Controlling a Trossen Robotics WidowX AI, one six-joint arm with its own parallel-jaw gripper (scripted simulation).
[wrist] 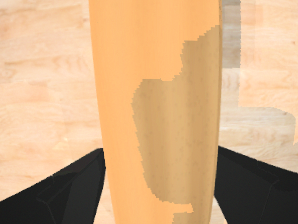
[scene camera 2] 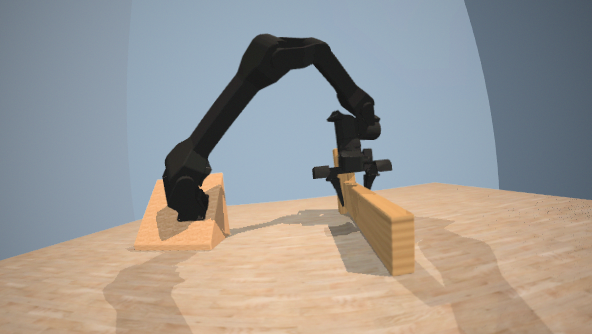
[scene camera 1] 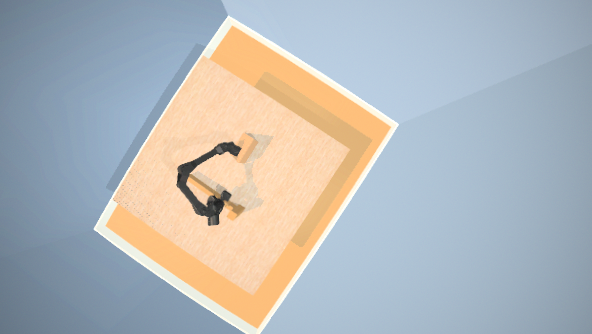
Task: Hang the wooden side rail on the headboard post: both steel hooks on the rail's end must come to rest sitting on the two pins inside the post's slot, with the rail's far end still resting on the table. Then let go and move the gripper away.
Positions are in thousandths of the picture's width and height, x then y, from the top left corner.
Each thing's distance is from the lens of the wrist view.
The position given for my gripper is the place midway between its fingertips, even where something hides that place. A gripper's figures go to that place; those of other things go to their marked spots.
my gripper (wrist: 512,681): 0.10 m
wooden side rail (wrist: 532,346): 0.04 m
